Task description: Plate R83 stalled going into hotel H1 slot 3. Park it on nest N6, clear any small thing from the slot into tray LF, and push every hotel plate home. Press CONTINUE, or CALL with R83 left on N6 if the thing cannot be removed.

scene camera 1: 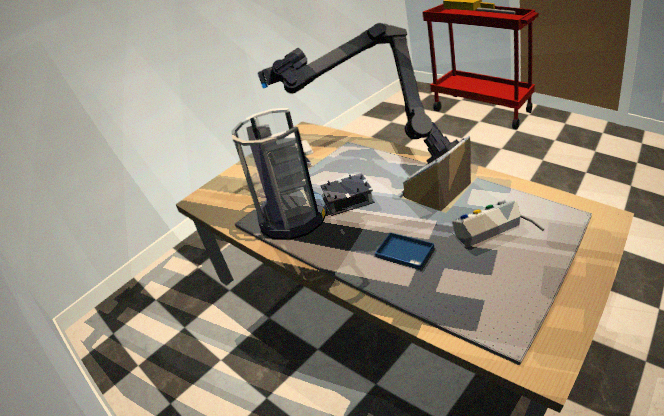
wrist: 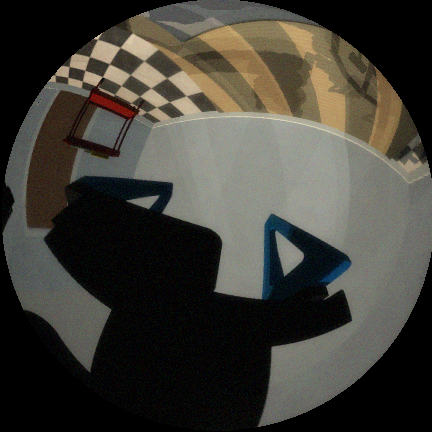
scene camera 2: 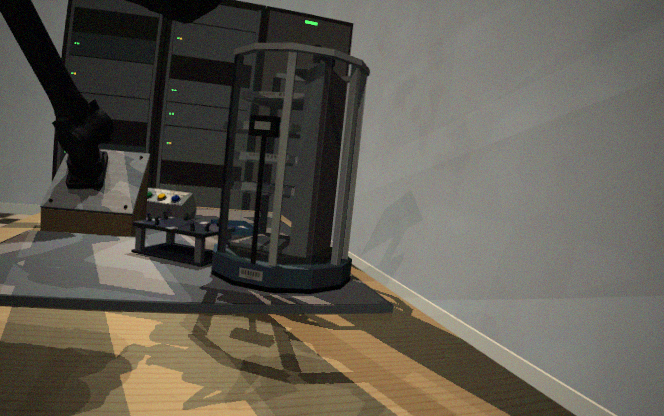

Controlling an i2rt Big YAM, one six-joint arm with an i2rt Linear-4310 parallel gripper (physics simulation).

Scene:
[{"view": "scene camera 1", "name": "round plate rack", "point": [276, 171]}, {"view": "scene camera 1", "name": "grey button box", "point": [480, 225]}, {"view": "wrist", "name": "my gripper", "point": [220, 203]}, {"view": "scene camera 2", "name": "round plate rack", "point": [295, 118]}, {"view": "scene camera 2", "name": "grey button box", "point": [176, 204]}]

